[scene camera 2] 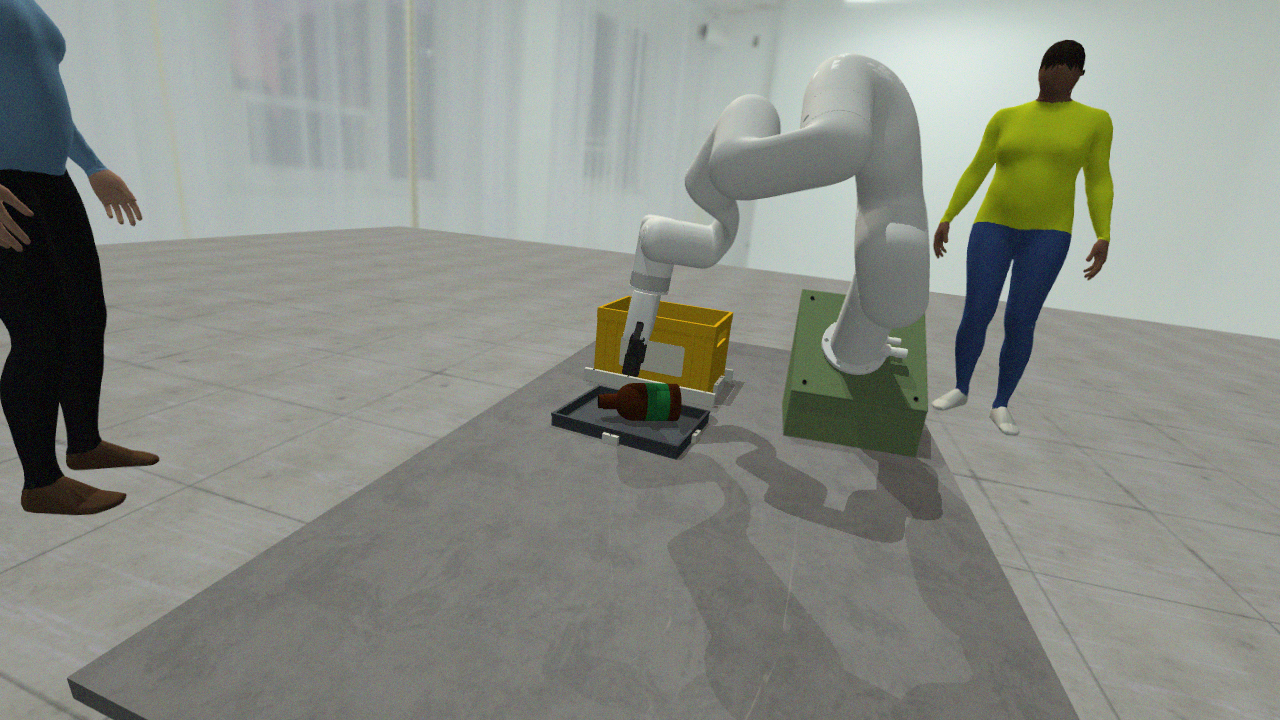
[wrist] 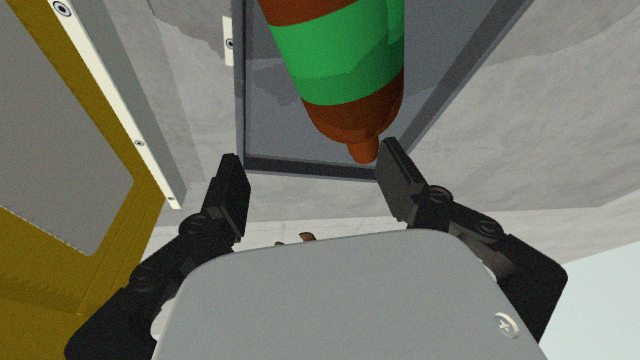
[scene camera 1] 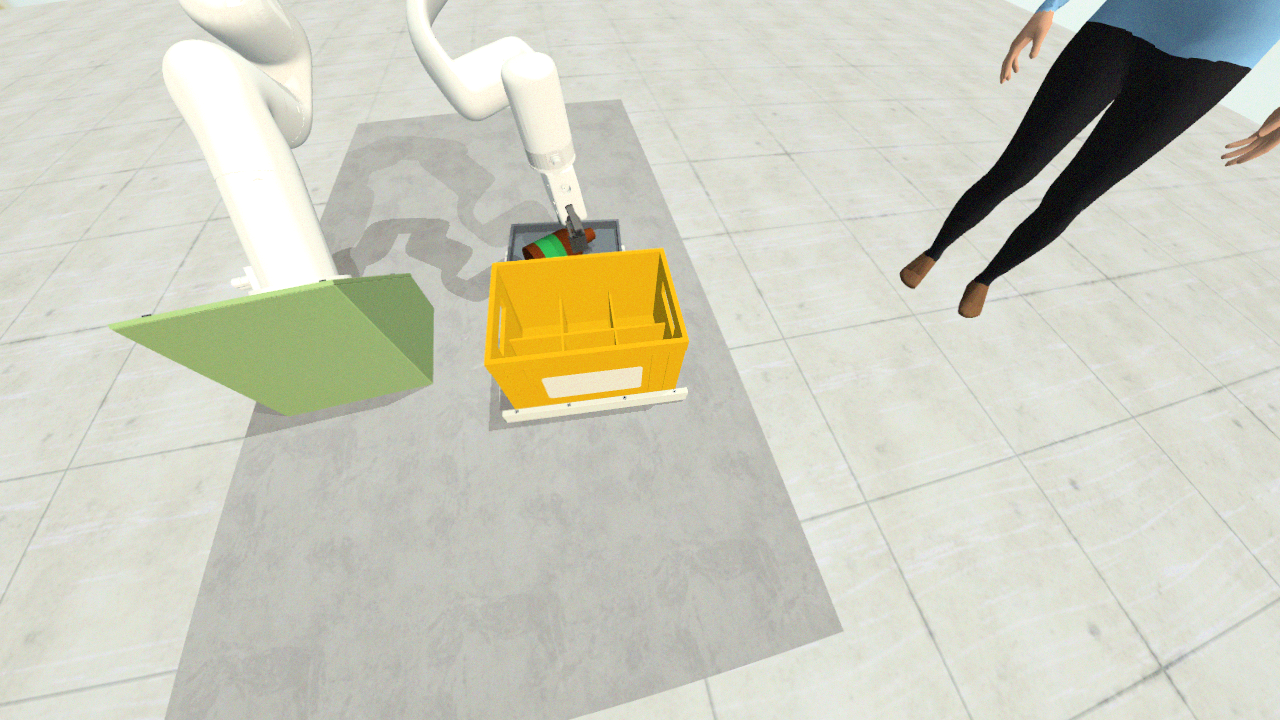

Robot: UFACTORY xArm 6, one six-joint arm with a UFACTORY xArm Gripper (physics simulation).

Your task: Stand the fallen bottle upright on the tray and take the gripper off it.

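Frame: origin at the arm's base, x ahead, y right, z down, level; centimetres.
Seen in the pictures: gripper, fingertip midpoint: [scene camera 2: 632, 368] [wrist: 312, 163] [scene camera 1: 573, 235]; arm's base at its link origin: [scene camera 2: 853, 347] [scene camera 1: 305, 289].
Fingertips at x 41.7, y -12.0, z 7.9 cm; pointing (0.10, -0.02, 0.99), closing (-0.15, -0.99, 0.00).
Observation:
Pixels of each thing's top centre, then the offset from my fingertips to it.
- brown bottle with a green band, top centre: [wrist: 363, 114] [scene camera 2: 639, 384] [scene camera 1: 560, 234] dx -2.4, dy -3.2, dz +1.9 cm
- yellow crate with compartments, top centre: [scene camera 1: 583, 299] [scene camera 2: 667, 309] dx -1.2, dy +23.5, dz -7.8 cm
The brown bottle with a green band [scene camera 1: 550, 245] [scene camera 2: 662, 402] [wrist: 345, 55] lies on its side on the dark grey tray [scene camera 1: 610, 237] [scene camera 2: 581, 426] [wrist: 280, 125]. In scene camera 2 its neck points left. My gripper [scene camera 1: 578, 240] [scene camera 2: 631, 370] [wrist: 312, 163] is open and holds nothing. Its fingers are near the neck end of the bottle. In the wrist view the right fingertip appears close beside the neck, and the left fingertip is well away from it. Contact cannot be told. The bottle's base is cut off at the top of the wrist view.
The yellow crate with compartments [scene camera 1: 577, 277] [scene camera 2: 703, 360] [wrist: 30, 245] stands beside the tray, with a white rail [scene camera 1: 595, 404] [wrist: 120, 110] along its foot. The green base block [scene camera 1: 268, 349] [scene camera 2: 850, 420] carries the arm. People stand on the floor around the grey mat [scene camera 1: 501, 537] [scene camera 2: 447, 582].

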